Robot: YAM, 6 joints.
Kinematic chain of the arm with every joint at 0, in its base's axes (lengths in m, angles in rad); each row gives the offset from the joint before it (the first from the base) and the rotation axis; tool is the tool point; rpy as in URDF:
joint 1: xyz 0 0 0.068 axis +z
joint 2: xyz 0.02 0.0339 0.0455 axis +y
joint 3: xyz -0.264 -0.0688 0 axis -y
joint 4: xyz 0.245 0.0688 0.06 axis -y
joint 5: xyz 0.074 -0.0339 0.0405 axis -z
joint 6: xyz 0.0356 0 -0.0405 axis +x
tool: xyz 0 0 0 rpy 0 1.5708 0
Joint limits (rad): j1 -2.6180..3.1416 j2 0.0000..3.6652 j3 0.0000..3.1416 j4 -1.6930..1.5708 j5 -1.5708..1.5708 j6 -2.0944..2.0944
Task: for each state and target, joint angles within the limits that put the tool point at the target. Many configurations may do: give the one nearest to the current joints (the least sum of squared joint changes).
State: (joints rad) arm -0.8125 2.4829 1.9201 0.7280 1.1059 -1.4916
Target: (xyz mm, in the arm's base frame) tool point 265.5 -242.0 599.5
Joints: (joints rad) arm -0.6565 1.9753 2.4077 0.7348 0.9846 -1.4916
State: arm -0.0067 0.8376 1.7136 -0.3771 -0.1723 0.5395
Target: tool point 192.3 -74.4 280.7
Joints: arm -0.3870 1.0142 0.8662 -0.6743 -0.1036 0.5395
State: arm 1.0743 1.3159 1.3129 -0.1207 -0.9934 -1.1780
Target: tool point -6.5 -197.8 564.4
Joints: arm 1.6882 0.4226 1.7524 -0.0279 -0.9825 -1.1780
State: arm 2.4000 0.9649 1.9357 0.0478 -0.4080 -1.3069
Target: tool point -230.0 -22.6 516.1
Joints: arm 3.1416 1.1763 1.5038 -0.0965 -0.6877 -1.3069
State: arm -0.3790 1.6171 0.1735 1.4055 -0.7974 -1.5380
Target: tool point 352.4 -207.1 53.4
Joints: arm -0.5851 2.3501 0.9558 1.2246 -0.6648 -1.5380
